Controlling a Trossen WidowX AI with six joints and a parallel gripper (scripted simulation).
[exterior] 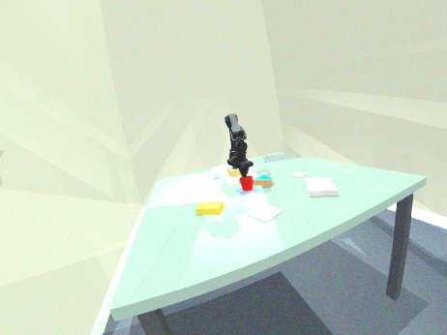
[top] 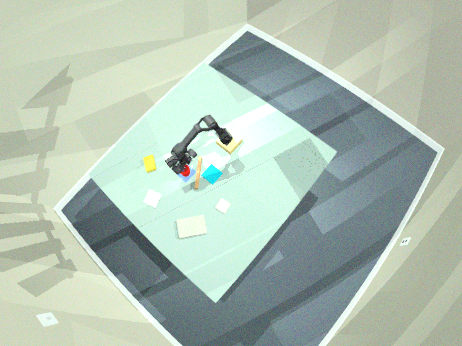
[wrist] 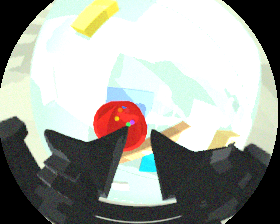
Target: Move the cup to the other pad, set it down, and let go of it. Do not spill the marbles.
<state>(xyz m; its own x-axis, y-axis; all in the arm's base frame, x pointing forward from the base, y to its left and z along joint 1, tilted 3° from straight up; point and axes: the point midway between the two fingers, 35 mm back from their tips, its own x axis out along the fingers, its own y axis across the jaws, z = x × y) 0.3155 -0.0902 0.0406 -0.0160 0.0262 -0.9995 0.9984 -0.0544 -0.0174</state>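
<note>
Now: gripper tip 3 cm short of the red cup and 3 cm above it. Round my gripper tip: yellow block (14 cm ahead, 25 cm to the right, 6 cm below); then cyan pad (7 cm behind, 15 cm to the left, 8 cm below); then wooden stick (2 cm behind, 7 cm to the left, 6 cm below).
</note>
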